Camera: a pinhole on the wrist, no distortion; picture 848 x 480 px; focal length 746.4 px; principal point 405.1 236.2 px. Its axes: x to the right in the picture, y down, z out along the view. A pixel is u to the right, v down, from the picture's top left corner.
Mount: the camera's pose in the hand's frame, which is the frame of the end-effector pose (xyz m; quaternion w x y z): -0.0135 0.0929 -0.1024 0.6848 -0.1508 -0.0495 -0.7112
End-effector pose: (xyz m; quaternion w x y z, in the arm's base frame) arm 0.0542 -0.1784 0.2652 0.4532 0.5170 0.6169 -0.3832
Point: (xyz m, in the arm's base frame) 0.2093 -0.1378 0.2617
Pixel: 134.5 262.5
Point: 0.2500 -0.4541 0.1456
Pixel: 526.6 192.7
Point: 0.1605 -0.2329 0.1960
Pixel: 602.2 357.7
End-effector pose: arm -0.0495 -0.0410 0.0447 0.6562 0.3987 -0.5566 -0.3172
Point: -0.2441 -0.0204 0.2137
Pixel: 445.0 227.1
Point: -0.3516 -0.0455 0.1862
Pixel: 551.7 185.6
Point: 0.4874 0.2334 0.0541
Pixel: behind the camera
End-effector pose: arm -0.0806 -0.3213 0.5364 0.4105 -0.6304 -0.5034 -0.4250
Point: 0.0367 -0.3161 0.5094
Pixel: 482.0 154.7
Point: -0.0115 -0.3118 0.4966
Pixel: 783.5 51.6
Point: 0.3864 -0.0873 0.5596
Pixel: 68.9 383.2
